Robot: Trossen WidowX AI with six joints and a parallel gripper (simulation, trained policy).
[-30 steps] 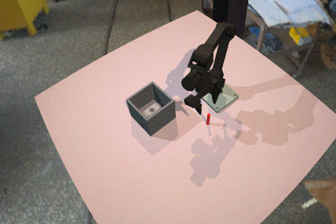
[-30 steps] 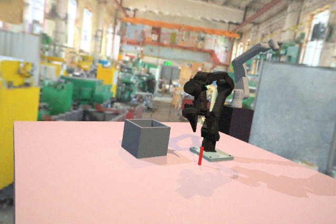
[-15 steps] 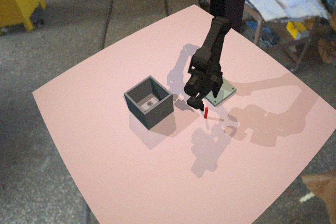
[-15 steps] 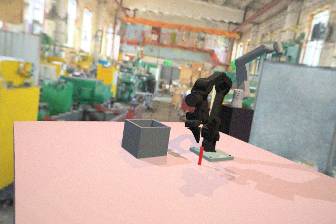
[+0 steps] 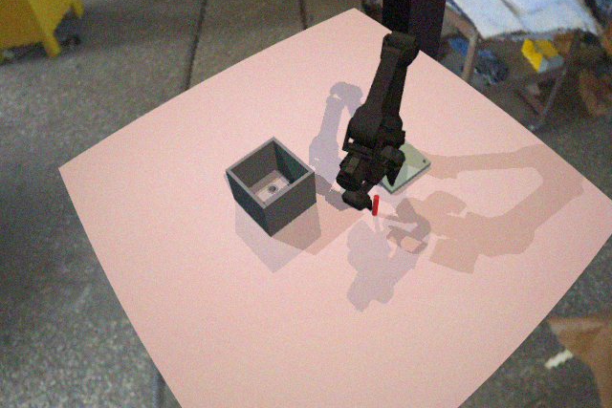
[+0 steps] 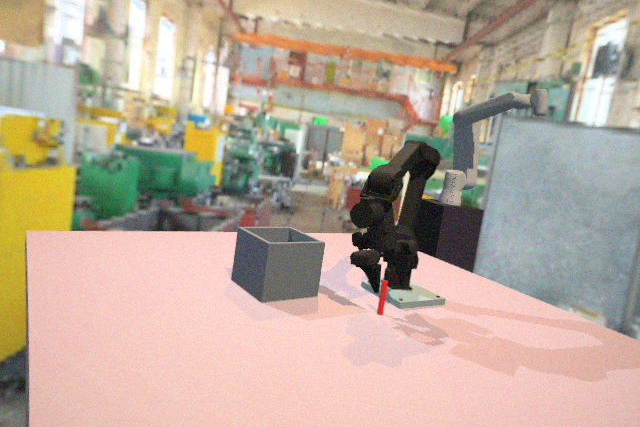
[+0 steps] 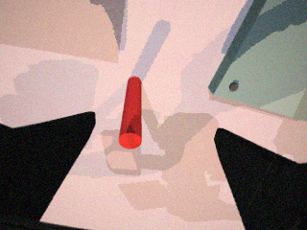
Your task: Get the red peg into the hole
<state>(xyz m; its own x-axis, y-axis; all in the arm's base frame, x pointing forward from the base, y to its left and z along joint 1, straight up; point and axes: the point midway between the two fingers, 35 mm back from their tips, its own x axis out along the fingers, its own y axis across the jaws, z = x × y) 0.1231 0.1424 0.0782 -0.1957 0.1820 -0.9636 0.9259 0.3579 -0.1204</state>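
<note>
The red peg lies 20 mm ahead of my gripper tip and 20 mm below it.
</note>
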